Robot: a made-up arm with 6 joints. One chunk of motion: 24 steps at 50 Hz.
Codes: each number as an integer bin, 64 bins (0 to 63) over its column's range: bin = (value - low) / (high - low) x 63, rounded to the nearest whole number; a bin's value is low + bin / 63 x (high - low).
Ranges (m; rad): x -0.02..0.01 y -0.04..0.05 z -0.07..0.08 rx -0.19..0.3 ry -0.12..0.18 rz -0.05..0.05
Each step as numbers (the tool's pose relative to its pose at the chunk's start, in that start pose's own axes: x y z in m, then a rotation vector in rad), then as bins.
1 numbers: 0.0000 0.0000 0.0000 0.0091 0.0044 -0.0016
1 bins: 42 28 29 26 26 30
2 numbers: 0.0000 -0.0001 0.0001 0.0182 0.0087 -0.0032
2 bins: 42 28 29 27 27 29
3 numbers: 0.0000 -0.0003 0.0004 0.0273 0.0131 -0.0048
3 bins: 42 28 30 28 28 28
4 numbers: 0.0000 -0.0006 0.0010 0.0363 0.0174 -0.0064
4 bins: 42 28 30 29 29 27
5 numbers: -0.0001 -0.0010 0.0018 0.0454 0.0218 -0.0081
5 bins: 42 27 30 30 30 26
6 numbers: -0.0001 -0.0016 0.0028 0.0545 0.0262 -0.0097
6 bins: 42 27 31 31 31 25
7 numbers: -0.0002 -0.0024 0.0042 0.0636 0.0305 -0.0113
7 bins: 42 26 31 33 32 24
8 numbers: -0.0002 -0.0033 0.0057 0.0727 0.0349 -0.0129
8 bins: 42 26 32 34 33 23
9 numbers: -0.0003 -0.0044 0.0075 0.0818 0.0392 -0.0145
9 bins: 41 25 33 35 33 22
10 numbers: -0.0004 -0.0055 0.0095 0.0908 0.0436 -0.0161
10 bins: 41 24 33 36 34 21
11 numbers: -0.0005 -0.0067 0.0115 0.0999 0.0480 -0.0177
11 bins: 41 23 34 37 35 20
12 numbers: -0.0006 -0.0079 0.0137 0.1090 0.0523 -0.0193
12 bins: 41 22 35 38 36 19
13 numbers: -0.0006 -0.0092 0.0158 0.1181 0.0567 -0.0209
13 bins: 41 22 36 40 37 18
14 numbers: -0.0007 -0.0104 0.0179 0.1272 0.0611 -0.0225
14 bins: 41 21 37 41 38 17
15 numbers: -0.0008 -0.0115 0.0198 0.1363 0.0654 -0.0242
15 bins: 40 20 38 42 39 16
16 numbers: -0.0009 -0.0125 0.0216 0.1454 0.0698 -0.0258
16 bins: 40 19 38 43 40 15
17 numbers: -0.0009 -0.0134 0.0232 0.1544 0.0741 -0.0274
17 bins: 40 19 39 44 41 14
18 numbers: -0.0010 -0.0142 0.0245 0.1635 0.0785 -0.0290
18 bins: 40 18 40 45 42 13
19 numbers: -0.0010 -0.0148 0.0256 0.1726 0.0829 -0.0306
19 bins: 40 18 40 47 43 12
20 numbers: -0.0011 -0.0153 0.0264 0.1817 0.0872 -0.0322
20 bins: 40 17 40 48 44 11
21 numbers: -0.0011 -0.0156 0.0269 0.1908 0.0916 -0.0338
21 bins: 40 17 41 49 44 10
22 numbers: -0.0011 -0.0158 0.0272 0.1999 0.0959 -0.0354
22 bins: 40 17 41 50 45 9
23 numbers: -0.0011 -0.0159 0.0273 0.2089 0.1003 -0.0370
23 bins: 40 17 41 51 46 8
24 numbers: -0.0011 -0.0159 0.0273 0.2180 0.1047 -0.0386
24 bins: 40 17 41 52 47 7
